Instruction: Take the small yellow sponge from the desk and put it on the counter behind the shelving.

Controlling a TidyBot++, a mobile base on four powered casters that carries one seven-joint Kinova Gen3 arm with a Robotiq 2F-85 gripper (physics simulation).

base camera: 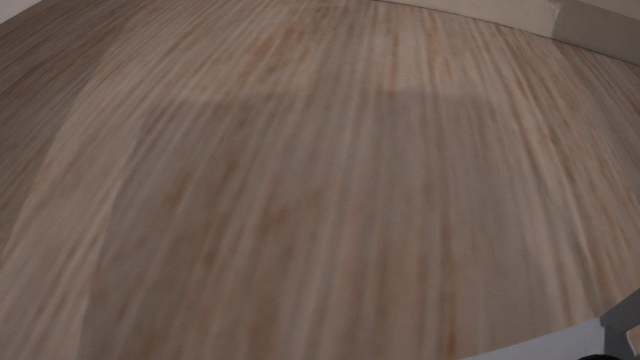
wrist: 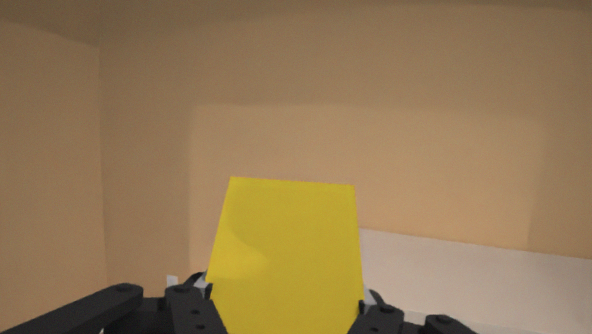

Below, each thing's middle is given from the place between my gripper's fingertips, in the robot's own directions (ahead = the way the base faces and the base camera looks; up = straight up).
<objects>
Now: the yellow sponge [wrist: 284,249] 10 mm behind my hand.
</objects>
